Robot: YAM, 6 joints.
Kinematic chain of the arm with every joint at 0, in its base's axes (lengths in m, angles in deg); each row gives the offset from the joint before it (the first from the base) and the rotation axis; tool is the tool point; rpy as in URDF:
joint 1: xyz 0 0 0.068 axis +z
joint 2: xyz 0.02 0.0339 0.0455 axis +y
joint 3: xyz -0.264 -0.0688 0 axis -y
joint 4: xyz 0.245 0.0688 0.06 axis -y
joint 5: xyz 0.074 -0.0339 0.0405 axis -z
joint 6: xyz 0.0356 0 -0.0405 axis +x
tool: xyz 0 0 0 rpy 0 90 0
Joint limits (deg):
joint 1: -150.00..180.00
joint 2: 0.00..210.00
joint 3: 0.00..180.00
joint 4: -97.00..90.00
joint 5: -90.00..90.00
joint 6: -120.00..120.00
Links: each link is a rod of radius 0.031 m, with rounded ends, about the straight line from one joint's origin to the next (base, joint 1, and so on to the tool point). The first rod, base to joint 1, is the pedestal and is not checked.
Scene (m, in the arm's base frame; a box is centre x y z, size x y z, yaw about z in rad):
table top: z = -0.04
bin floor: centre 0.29 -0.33 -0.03 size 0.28 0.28 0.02 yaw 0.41
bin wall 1: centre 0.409 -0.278 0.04 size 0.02 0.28 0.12 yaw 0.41
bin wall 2: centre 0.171 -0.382 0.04 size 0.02 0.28 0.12 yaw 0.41
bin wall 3: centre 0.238 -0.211 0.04 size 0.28 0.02 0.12 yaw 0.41
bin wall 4: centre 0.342 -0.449 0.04 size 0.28 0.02 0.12 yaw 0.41
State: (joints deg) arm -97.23 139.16 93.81 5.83 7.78 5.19
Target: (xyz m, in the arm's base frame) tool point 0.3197 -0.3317 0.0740
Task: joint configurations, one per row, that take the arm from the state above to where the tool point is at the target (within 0.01 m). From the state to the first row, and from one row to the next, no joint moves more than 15 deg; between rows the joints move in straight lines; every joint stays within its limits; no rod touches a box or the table.
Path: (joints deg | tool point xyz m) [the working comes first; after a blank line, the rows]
Joints at the target: -45.75 130.78 79.44 -0.05 3.99 5.19
Straight joint move there: touches bin wall 2.

1: -82.46 133.13 91.23 11.82 2.99 11.15 | 0.0661 -0.5135 0.1323
2: -67.68 127.09 88.65 17.81 -1.81 17.11 | 0.1951 -0.4723 0.1802
3: -52.91 121.06 86.07 23.80 -6.60 23.07 | 0.3040 -0.3953 0.2271
4: -49.33 125.92 82.76 11.87 -1.31 14.13 | 0.3188 -0.3698 0.1466
5: -45.75 130.78 79.44 -0.05 3.99 5.19 | 0.3197 -0.3317 0.0740

